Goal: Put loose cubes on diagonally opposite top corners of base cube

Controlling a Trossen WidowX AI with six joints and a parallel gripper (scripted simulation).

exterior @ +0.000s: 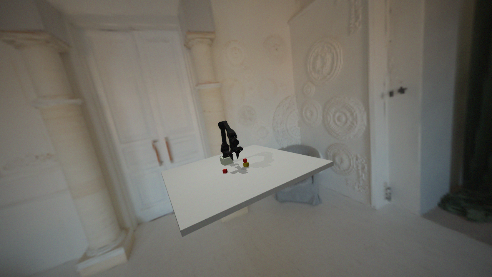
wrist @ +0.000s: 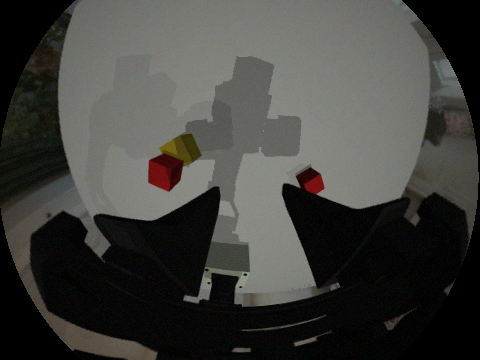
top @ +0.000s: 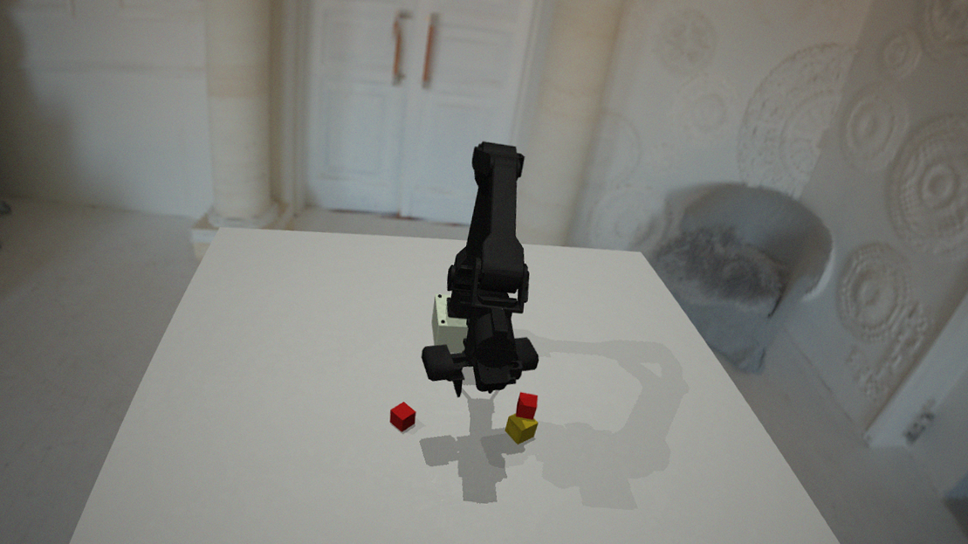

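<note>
The red cube lies 2 cm behind my gripper tip, 12 cm to the right of it and 8 cm below it. The rest, counted from my gripper tip: yellow cube (10 cm to the left, 8 cm below).
</note>
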